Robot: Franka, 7 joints.
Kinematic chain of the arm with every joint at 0, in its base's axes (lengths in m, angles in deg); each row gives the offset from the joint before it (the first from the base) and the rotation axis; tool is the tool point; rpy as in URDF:
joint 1: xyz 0 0 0.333 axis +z
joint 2: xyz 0 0 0 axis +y
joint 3: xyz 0 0 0.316 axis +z
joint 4: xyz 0.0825 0 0 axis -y
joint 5: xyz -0.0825 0 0.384 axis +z
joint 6: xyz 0 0 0 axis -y
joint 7: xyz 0.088 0 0 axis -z
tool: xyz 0 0 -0.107 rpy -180 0 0
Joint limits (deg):
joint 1: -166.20..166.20
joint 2: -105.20..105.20
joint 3: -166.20..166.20
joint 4: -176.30..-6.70
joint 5: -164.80..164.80
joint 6: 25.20..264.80
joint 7: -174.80..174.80
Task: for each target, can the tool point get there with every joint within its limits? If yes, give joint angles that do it. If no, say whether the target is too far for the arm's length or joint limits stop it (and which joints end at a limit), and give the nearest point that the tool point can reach.
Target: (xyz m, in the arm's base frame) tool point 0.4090 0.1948 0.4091
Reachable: yes | joints 68.83 -22.00 -47.37 -150.17 -31.46 169.51 115.32
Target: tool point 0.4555 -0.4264 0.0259
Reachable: yes | joints -51.45 80.09 30.46 -57.72 110.69 226.12 -24.48
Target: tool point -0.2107 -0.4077 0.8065
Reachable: yes | joints -47.97 -32.15 -47.03 -114.10 3.90 200.20 -0.52
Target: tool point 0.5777 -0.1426 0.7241
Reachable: yes | joints 67.59 25.21 -104.27 -96.77 -49.34 176.13 132.13
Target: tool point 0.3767 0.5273 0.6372
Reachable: yes | joints -90.74 -80.13 41.91 -65.47 -80.95 224.35 18.13
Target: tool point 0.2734 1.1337 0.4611
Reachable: no: too far | nearest point 0.1999 0.8290 0.4267 | short by 0.315 m
